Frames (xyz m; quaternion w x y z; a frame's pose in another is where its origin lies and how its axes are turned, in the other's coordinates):
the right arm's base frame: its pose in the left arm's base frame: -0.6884 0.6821 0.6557 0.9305 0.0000 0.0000 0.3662
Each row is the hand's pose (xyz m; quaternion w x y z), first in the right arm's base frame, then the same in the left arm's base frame.
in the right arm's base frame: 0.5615 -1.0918 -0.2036 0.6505 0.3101 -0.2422 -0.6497
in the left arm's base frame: 0.4666 0.2658 0.4521 0.8432 0.3772 -0.1118 -0.3663
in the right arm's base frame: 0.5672 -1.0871 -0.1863 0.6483 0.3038 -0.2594 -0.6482
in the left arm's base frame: 0.4676 0.2732 0.4694 0.8406 0.3777 -0.1301 -0.3657
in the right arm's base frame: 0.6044 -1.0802 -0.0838 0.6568 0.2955 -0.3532 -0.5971
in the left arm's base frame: 0.4901 0.3036 0.5719 0.8298 0.4043 -0.2204 -0.3151
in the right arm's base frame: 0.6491 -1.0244 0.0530 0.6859 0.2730 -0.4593 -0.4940
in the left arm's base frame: 0.4848 0.3749 0.7087 0.8192 0.4222 -0.3274 -0.2085
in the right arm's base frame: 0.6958 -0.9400 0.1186 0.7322 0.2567 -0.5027 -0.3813
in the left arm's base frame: 0.4614 0.4684 0.7743 0.8209 0.4229 -0.3738 -0.0867
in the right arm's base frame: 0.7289 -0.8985 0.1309 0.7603 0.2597 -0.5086 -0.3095
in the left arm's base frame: 0.4574 0.5214 0.7866 0.8208 0.4279 -0.3782 -0.0096
